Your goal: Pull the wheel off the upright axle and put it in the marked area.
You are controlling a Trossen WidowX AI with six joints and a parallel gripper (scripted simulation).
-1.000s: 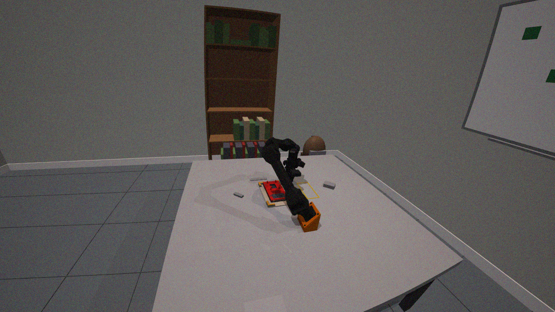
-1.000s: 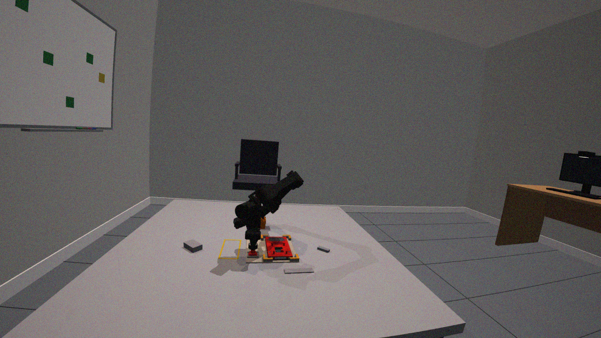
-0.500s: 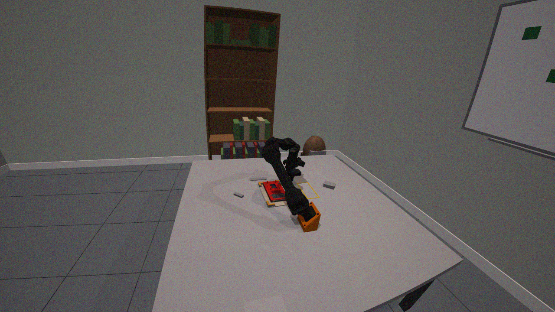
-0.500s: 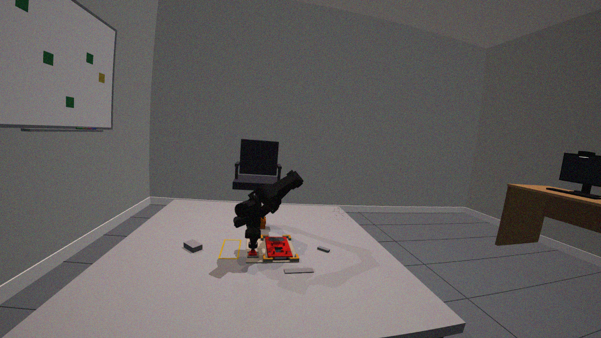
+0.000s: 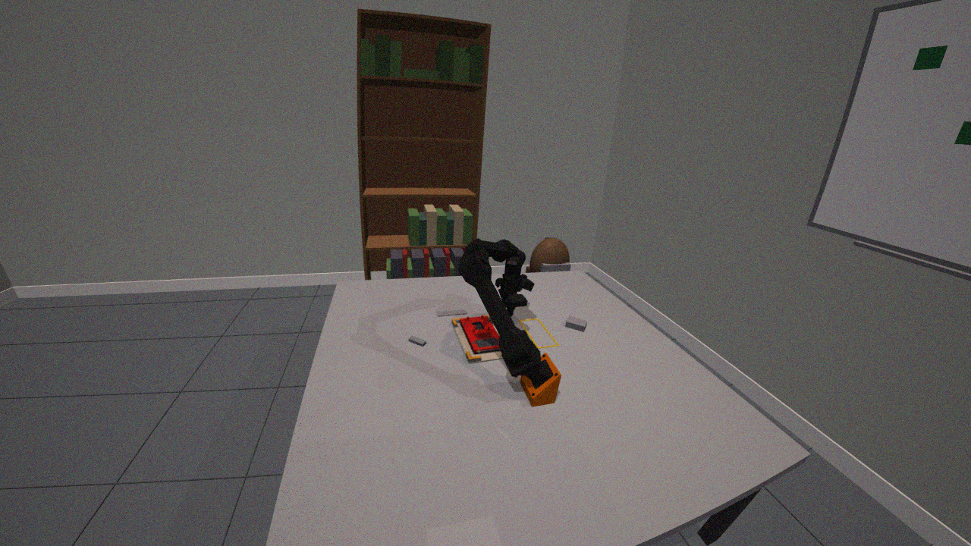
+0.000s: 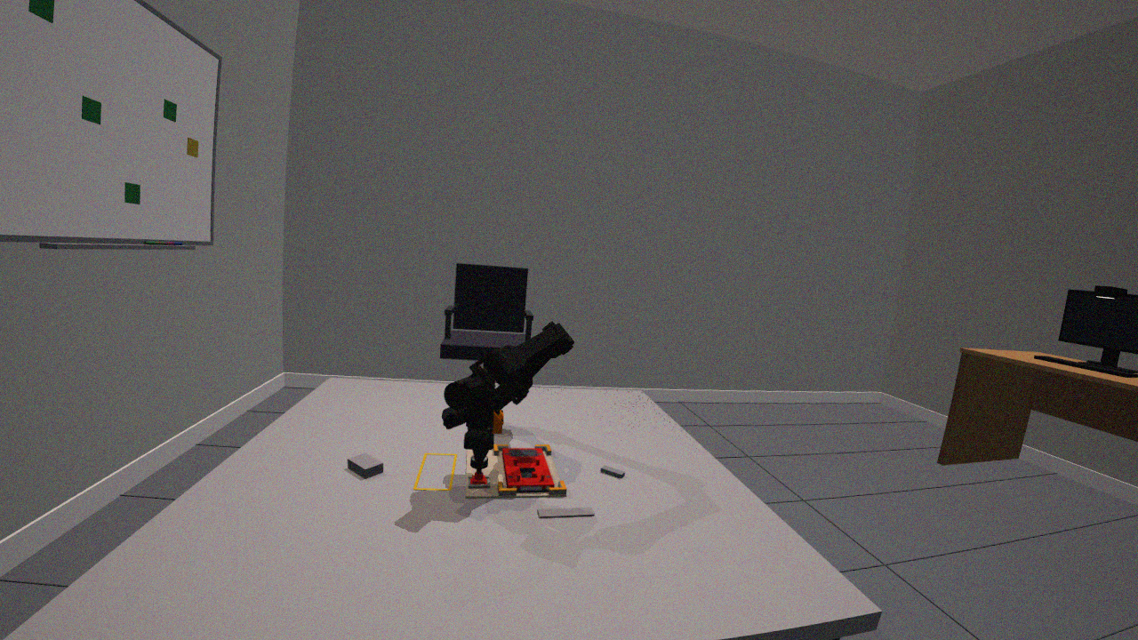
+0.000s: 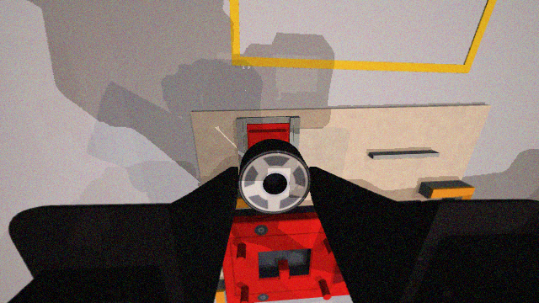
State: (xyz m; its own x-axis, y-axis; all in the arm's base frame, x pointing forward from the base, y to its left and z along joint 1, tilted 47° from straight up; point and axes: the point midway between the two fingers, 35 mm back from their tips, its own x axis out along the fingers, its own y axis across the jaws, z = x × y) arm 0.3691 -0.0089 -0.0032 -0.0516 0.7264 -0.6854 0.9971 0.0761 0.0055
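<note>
My gripper tip is now 2 cm above the upright axle. Round my gripper tip: wheel right at my gripper tip.
</note>
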